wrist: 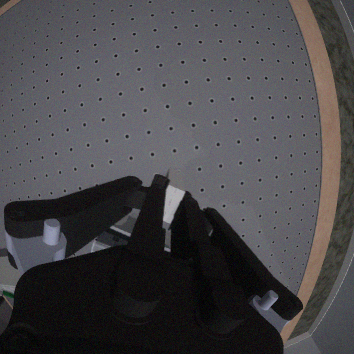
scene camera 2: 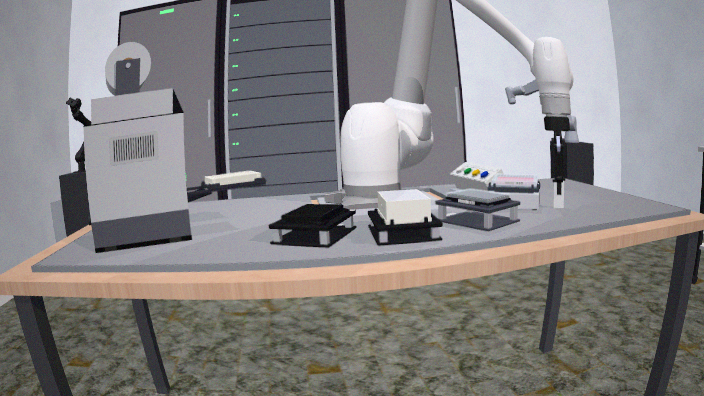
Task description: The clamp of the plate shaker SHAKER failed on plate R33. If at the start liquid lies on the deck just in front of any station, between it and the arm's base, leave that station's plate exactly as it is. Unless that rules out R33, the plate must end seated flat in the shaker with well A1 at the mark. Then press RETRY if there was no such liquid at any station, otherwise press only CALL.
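Places are measured from the arm's base along level axes (x down, y back, z left), in centimetres.
Pixels of known places: gripper, fingertip midpoint: (wrist: pixel 169 181) (scene camera 2: pixel 558 207); arm's base, origin of the base link: (scene camera 2: pixel 372 202).
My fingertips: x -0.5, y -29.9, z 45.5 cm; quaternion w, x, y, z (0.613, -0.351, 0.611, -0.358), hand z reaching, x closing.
Note:
Ahead of a thing's pixels: the offset from my fingertips to its middle. "*": to the spot under its first point.
My gripper (scene camera 2: pixel 559 189) (wrist: pixel 169 181) is shut, with a pale piece at its fingertips and no plate held. It points down, low over the deck, right of a white station {* dy +0.3, dx -2.3, dz -10.3 cm} (scene camera 2: pixel 527 201). A plate with pink wells {dy +7.1, dx -6.7, dz -10.9 cm} (scene camera 2: pixel 513 181) lies on that station, looking about level; its A1 corner and the mark cannot be made out. No label for SHAKER or R33 is readable. A sloped white button panel {* dy +36.0, dx -5.8, dz -18.1 cm} (scene camera 2: pixel 457 173) with green, yellow and blue buttons stands behind; its lettering is unreadable. Liquid in front of the stations cannot be made out. In the wrist view the fingers hide part of the station.
Three dark raised stations stand along the front: one with a black top {dy -7.9, dx -4.6, dz -61.9 cm} (scene camera 2: pixel 312 213), one bearing a white box {dy -10.7, dx -5.5, dz -44.8 cm} (scene camera 2: pixel 405 207), one bearing a grey plate {dy -6.1, dx -5.8, dz -26.8 cm} (scene camera 2: pixel 477 195). A tall grey instrument {dy -2.1, dx -22.8, dz -104.6 cm} (scene camera 2: pixel 137 185) stands left, beside a pale plate {dy +9.0, dx -10.9, dz -80.8 cm} (scene camera 2: pixel 232 177) on a dark holder.

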